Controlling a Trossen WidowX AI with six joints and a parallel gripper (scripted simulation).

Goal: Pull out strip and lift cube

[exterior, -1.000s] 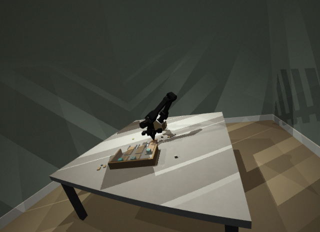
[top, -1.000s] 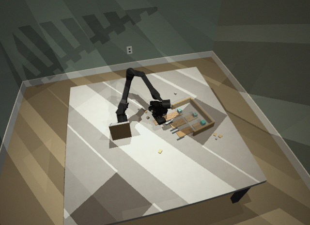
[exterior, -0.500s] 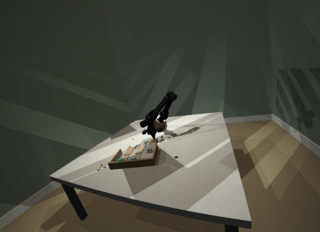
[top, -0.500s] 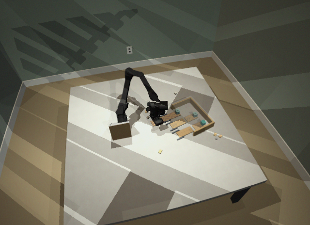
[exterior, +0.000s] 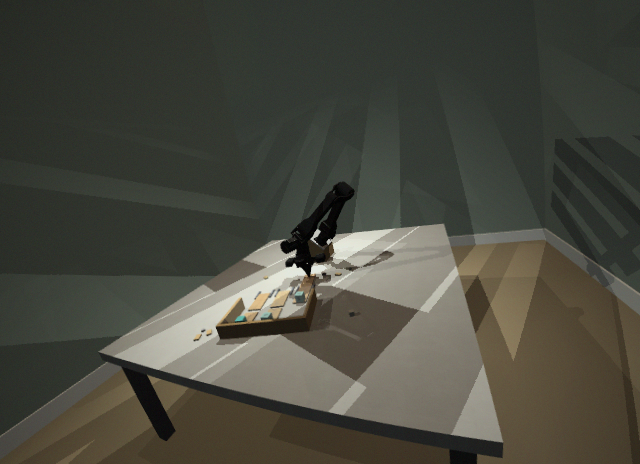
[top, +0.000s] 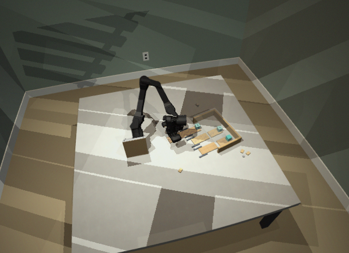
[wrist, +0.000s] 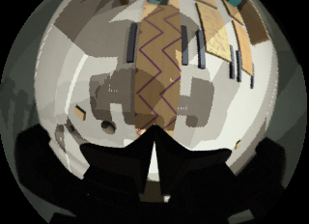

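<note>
My gripper tip is now 9 cm short of the zigzag strip and 4 cm to the right of it.
</note>
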